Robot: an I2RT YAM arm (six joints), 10 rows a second.
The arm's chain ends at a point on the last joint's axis. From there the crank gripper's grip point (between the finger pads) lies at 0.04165 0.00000 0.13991 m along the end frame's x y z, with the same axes.
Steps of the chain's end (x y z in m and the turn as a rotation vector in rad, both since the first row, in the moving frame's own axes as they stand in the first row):
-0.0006, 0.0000, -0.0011, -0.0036, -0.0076, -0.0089
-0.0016, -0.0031, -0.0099, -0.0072, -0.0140, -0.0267
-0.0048, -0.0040, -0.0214, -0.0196, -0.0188, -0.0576
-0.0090, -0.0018, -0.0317, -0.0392, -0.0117, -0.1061
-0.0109, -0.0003, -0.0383, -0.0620, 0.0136, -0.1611
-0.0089, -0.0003, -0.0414, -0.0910, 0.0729, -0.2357
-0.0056, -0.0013, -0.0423, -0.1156, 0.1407, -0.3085
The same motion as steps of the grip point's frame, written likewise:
-0.0017, 0.0001, -0.0008, -0.0036, -0.0076, -0.0089
-0.0036, -0.0032, -0.0093, -0.0072, -0.0140, -0.0267
-0.0074, -0.0036, -0.0206, -0.0196, -0.0188, -0.0576
-0.0106, -0.0006, -0.0312, -0.0392, -0.0117, -0.1061
-0.0089, 0.0015, -0.0389, -0.0620, 0.0136, -0.1611
0.0014, 0.0012, -0.0449, -0.0910, 0.0729, -0.2357
0.0138, -0.0014, -0.0496, -0.1156, 0.1407, -0.3085

